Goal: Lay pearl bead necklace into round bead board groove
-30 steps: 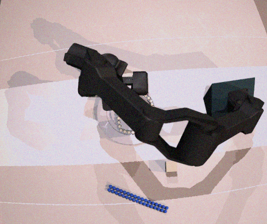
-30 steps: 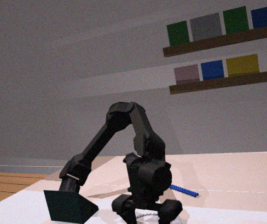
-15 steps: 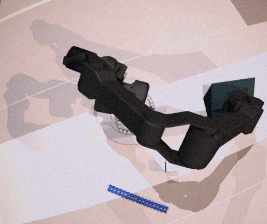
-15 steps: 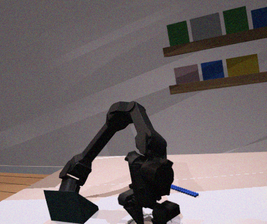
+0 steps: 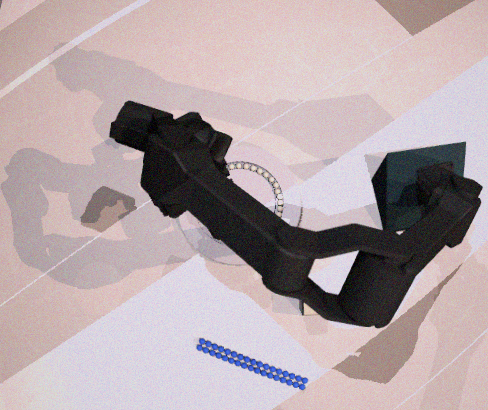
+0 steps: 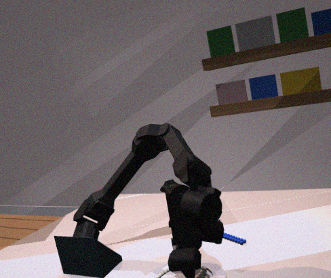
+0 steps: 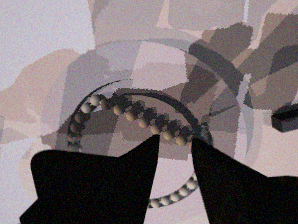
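The round bead board is 40 mm behind my gripper tip, 20 mm to the left of it and 20 mm below it. From my gripper tip the other things lie so: small beige cube 210 mm to the left, 110 mm behind, 10 mm below; grey block 140 mm to the right, 70 mm ahead, 30 mm below.
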